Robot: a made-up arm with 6 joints.
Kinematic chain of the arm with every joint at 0, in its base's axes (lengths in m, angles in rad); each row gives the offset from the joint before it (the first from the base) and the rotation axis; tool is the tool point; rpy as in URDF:
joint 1: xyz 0 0 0.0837 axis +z
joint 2: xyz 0 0 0 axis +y
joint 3: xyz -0.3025 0 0.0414 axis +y
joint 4: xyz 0.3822 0 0.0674 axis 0.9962 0 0.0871
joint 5: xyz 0 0 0 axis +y
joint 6: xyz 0.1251 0 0.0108 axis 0.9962 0 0.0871
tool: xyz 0 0 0 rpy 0 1.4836 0
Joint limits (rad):
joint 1: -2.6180..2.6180
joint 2: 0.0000..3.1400
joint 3: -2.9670..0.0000
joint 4: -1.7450..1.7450
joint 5: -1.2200..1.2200
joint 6: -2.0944..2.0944
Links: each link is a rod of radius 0.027 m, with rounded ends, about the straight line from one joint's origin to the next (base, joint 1, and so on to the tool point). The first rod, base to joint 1, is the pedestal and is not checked.
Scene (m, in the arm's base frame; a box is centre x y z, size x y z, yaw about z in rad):
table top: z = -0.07
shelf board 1: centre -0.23 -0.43 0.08 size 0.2 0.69 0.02 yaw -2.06
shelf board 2: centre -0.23 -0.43 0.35 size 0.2 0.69 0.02 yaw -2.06
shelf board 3: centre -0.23 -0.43 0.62 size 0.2 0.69 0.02 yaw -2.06
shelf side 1: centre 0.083 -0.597 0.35 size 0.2 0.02 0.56 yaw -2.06
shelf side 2: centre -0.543 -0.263 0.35 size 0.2 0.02 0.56 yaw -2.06
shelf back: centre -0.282 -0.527 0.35 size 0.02 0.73 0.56 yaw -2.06
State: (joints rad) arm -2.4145 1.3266 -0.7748 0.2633 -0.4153 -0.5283
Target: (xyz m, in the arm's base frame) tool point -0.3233 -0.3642 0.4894
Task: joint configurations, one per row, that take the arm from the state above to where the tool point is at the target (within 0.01 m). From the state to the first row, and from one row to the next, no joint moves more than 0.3 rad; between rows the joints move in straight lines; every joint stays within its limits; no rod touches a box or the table.
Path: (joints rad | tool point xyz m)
1: -2.4872 1.0782 -0.5752 0.2815 -0.4354 -0.5283 | -0.3148 -0.2230 0.2450
2: -2.5599 0.8298 -0.3757 0.2998 -0.4556 -0.5283 | -0.2793 -0.1642 0.2364
3: -2.4698 0.8455 -0.6354 0.2822 -0.4676 -0.5283 | -0.2729 -0.1969 0.3638
4: -2.3796 0.8611 -0.8952 0.2646 -0.4796 -0.5283 | -0.2404 -0.2085 0.4894
5: -2.3252 1.1315 -1.1177 0.2479 -0.4687 -0.5283 | -0.2838 -0.2817 0.5001
6: -2.2707 1.4018 -1.3403 0.2312 -0.4579 -0.5283 | -0.3233 -0.3642 0.4894

